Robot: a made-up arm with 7 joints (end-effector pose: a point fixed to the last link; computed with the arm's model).
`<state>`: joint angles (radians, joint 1 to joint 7).
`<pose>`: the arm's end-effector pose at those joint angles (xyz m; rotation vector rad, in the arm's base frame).
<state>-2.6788 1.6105 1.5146 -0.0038 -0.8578 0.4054 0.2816</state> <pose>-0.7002 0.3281 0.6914 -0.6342 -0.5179 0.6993</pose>
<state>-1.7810 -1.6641 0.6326 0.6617 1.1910 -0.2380 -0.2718</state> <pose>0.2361 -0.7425 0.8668 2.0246 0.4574 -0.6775</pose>
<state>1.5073 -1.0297 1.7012 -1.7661 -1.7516 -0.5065 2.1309</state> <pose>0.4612 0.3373 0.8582 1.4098 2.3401 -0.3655</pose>
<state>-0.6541 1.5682 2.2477 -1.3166 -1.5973 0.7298 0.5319</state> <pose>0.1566 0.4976 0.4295 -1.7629 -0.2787 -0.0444</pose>
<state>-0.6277 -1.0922 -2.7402 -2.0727 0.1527 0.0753 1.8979</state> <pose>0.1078 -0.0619 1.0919 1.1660 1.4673 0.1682</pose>
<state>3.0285 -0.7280 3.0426 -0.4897 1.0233 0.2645 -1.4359</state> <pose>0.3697 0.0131 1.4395 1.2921 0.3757 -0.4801</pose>
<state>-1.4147 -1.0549 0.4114 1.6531 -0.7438 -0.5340 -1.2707</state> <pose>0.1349 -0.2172 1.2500 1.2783 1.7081 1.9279</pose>
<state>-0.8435 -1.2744 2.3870 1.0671 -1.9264 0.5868 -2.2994</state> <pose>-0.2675 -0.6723 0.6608 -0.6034 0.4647 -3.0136</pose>
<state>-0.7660 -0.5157 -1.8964 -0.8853 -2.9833 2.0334 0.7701</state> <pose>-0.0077 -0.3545 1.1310 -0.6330 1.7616 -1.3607</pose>
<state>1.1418 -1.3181 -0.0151 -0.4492 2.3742 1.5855 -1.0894</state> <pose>-0.3293 0.6015 0.6427 -2.4634 1.6645 -0.9474</pose>
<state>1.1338 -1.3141 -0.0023 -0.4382 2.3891 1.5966 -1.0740</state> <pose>-0.3304 0.6008 0.6471 -2.4502 1.6262 -0.9316</pose>
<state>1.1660 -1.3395 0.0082 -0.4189 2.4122 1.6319 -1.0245</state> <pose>-0.3043 0.6076 0.6352 -2.4455 1.5822 -0.9371</pose>
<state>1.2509 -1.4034 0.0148 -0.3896 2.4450 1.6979 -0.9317</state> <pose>-0.2418 0.6191 0.6029 -2.4624 1.5345 -0.9708</pose>
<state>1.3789 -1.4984 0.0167 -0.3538 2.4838 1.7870 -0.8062</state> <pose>-0.1498 0.6225 0.5562 -2.5169 1.4955 -1.0183</pose>
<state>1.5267 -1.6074 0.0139 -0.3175 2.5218 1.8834 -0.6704</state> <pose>-0.0480 0.6072 0.5056 2.5458 -1.4453 1.0238</pose>
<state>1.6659 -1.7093 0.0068 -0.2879 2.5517 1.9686 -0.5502</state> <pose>0.0399 0.5758 0.4611 2.4887 -1.3747 0.9537</pose>
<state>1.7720 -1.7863 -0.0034 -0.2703 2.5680 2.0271 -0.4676</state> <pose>0.0991 0.5423 0.4288 2.4296 -1.3395 0.8685</pose>
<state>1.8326 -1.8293 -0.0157 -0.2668 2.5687 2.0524 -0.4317</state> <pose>0.1279 0.5203 0.4102 2.3807 -1.3354 0.8034</pose>
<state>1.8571 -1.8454 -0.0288 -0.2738 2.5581 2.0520 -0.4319</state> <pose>0.1361 0.5114 0.4015 2.3420 -1.3494 0.7674</pose>
